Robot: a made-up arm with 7 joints. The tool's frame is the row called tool.
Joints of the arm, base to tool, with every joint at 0 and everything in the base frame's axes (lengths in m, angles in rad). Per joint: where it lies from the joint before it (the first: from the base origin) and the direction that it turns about. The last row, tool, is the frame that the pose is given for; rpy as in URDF.
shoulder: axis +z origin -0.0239 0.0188 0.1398
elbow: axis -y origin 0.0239 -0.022 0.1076
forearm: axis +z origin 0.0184 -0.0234 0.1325
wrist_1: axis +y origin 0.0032 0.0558 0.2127
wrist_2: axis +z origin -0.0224 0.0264 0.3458
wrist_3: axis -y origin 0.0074 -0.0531 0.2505
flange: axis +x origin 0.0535 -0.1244 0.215
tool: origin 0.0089 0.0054 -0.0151 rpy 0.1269 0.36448 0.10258
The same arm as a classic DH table. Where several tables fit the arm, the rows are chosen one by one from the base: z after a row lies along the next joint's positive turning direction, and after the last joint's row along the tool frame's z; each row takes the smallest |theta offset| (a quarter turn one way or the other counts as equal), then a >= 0, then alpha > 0; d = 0 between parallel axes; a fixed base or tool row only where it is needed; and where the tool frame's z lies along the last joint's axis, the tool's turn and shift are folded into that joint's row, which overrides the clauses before.
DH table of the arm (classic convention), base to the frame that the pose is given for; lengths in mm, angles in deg. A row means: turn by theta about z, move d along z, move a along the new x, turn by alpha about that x. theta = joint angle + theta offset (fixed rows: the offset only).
base (fixed): a -30.4, alpha 0, d 0, theta offset -38.19
shoulder: a 23.9, alpha 90, d 247.4, theta offset 38.19
elbow: a 18.4, alpha -90, d 45.4, theta offset 0
forearm: a 3.2, alpha -90, d 345.2, theta offset 0
wrist_1: a -22.4, alpha 90, d 82.2, theta offset 0
wrist_2: a 7.4, alpha 90, d 596.3, theta offset 0
wrist_3: a 215, alpha 90, d 177.5, theta offset 90
flange: a 3.9, alpha -68.61, d 68.5, theta offset -84.47
tool (fixed): a 0, alpha 0, d -16.7, theta offset -86.51

